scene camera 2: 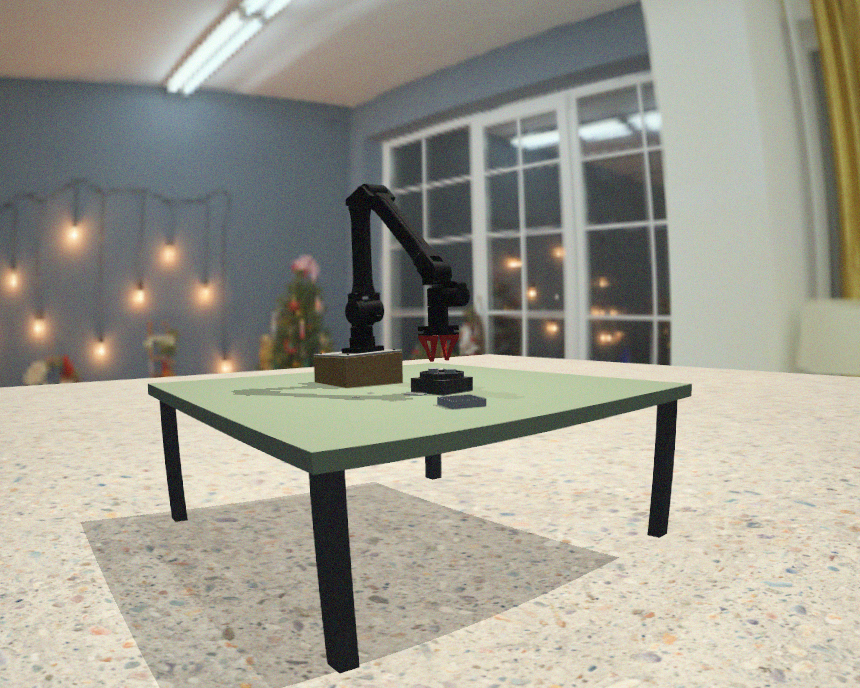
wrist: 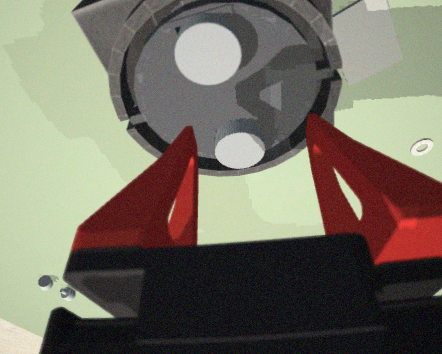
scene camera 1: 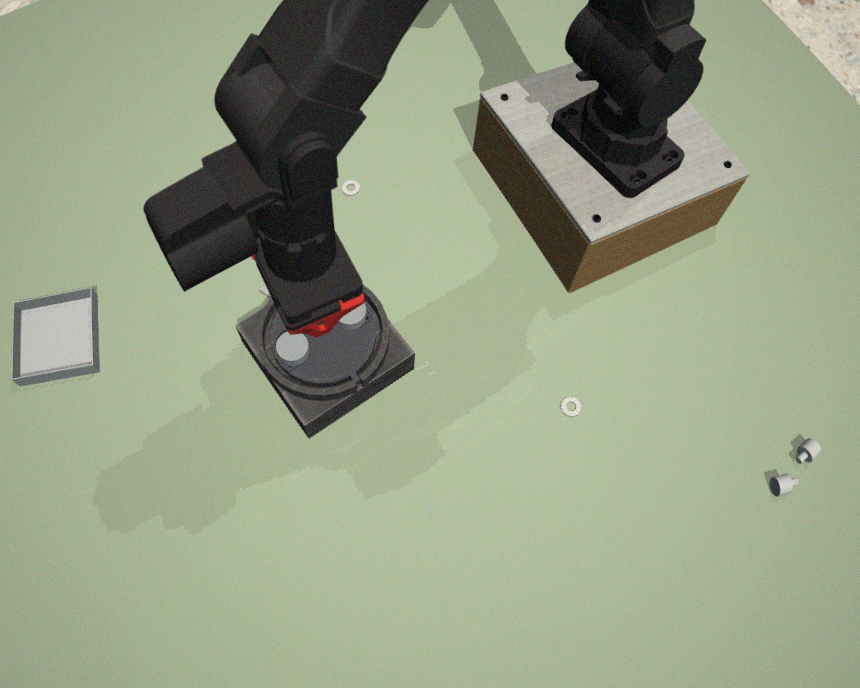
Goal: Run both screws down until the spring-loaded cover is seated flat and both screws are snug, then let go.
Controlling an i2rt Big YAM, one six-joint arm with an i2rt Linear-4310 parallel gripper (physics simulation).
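Pixels of known places: gripper, fingertip midpoint: [scene camera 2: 439,361] [wrist: 250,130] [scene camera 1: 310,308]; arm's base, origin of the base link: [scene camera 2: 363,351] [scene camera 1: 616,144].
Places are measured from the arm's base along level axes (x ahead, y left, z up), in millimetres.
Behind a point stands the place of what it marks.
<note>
Two pale screw heads stand on the dark round cover [scene camera 1: 329,360] {x 362, y 8, z -48 mm} [wrist: 165,90] {x 366, y 11, z -48 mm}, which lies inside the ring of a square dark housing [scene camera 1: 309,419] {x 408, y 40, z -61 mm} [scene camera 2: 441,385] {x 406, y -83, z -74 mm}. The left screw [scene camera 1: 291,346] {x 385, y -19, z -35 mm} shows as the far, larger head [wrist: 208,53] {x 385, y -20, z -35 mm} in the wrist view. The right screw [scene camera 1: 352,315] {x 321, y -13, z -37 mm} is the nearer, smaller head [wrist: 240,150] {x 321, y -19, z -36 mm} there. Both heads stand above the cover. My gripper [wrist: 250,130] {x 354, y -31, z -13 mm} [scene camera 2: 438,359] {x 354, y -31, z -13 mm} is open and empty above the housing, its red fingers apart, with the nearer head showing between them in the wrist view. Whether the cover is flat cannot be told.
A shallow grey tray [scene camera 1: 96,330] {x 534, y -184, z -95 mm} [scene camera 2: 461,401] {x 606, y -241, z -83 mm} stands left of the housing. A pale flat plate [wrist: 367,45] {x 333, y -114, z -98 mm} lies beside the housing. Two loose knob-headed parts lie at the right, one [scene camera 1: 809,449] {x 27, y 360, z -81 mm} behind the other [scene camera 1: 780,484] {x 80, y 365, z -81 mm}. White rings [scene camera 1: 344,189] {x 224, y -173, z -98 mm} [scene camera 1: 563,406] {x 196, y 165, z -99 mm} lie on the table.
</note>
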